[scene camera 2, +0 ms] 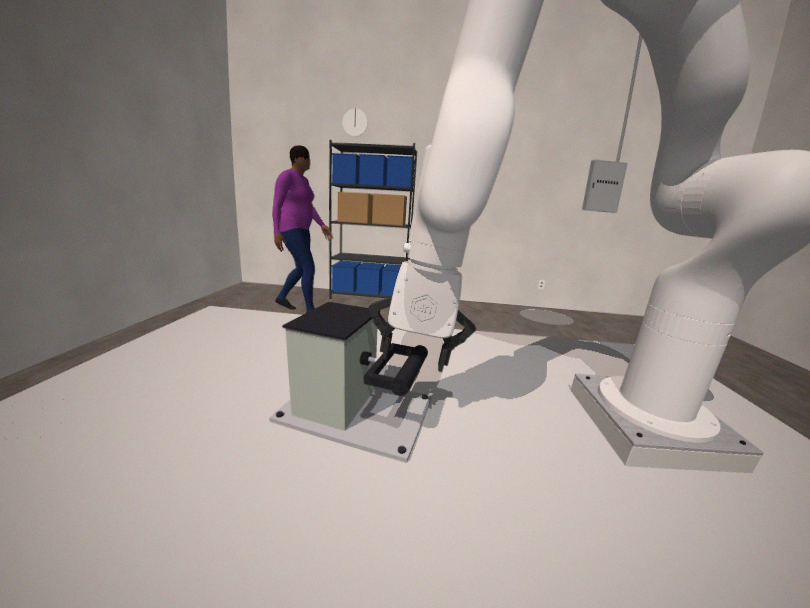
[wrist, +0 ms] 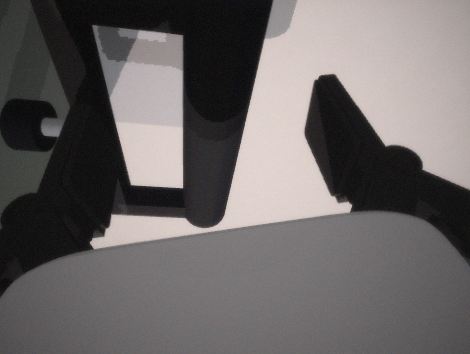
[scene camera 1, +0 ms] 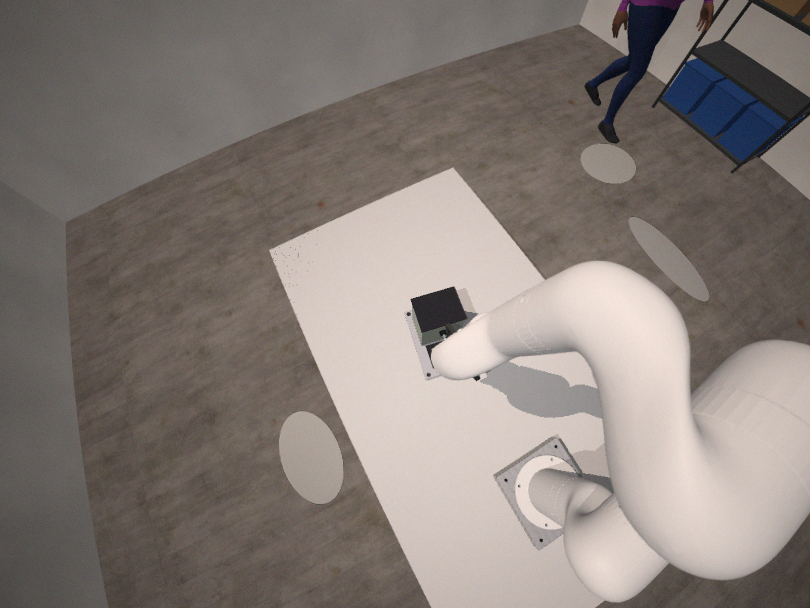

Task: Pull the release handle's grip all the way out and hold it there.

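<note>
The release handle is a pale green box (scene camera 1: 438, 309) (scene camera 2: 317, 379) with a black top, on a grey plate (scene camera 2: 379, 439). Its black rectangular frame ends in a thick round grip (scene camera 2: 408, 374) (wrist: 207, 170). A short piece of silver rod (scene camera 2: 371, 359) (wrist: 50, 127) shows between the box's black collar (wrist: 25, 125) and the frame, so the grip stands close to the box. My gripper (scene camera 2: 416, 361) (wrist: 210, 117) is open, with one finger on each side of the grip bar. The bar stands nearer the box-side finger, with a gap to the outer one. In scene camera 1 the arm hides the fingers.
The white table (scene camera 1: 366, 261) (scene camera 2: 196, 510) carries the handle unit and the arm's base plate (scene camera 1: 507, 481) (scene camera 2: 693, 459). A person (scene camera 1: 644, 49) (scene camera 2: 295, 202) in a purple top is beside a shelf unit (scene camera 1: 752, 75) (scene camera 2: 330, 222) beyond the table.
</note>
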